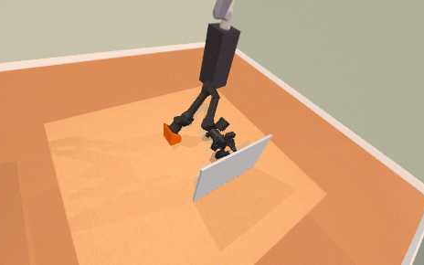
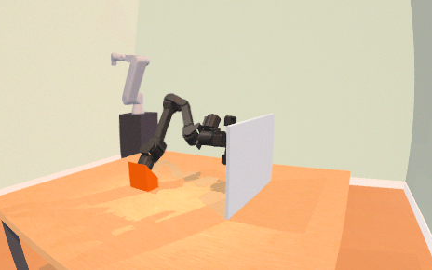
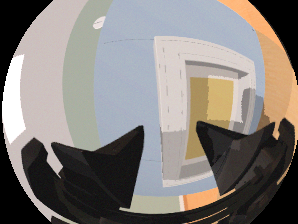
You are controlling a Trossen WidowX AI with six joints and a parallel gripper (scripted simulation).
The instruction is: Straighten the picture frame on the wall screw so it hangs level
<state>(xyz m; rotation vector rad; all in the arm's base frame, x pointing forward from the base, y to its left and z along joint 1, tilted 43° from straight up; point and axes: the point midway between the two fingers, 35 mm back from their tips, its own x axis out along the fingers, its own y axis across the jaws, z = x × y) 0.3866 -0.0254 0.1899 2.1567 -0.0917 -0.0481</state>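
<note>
Now: the picture frame 10 mm ahead of my gripper tip and 50 mm below it. The rest, counted from my gripper tip: wall panel: 20 mm ahead, 10 mm to the right, 60 mm below.
</note>
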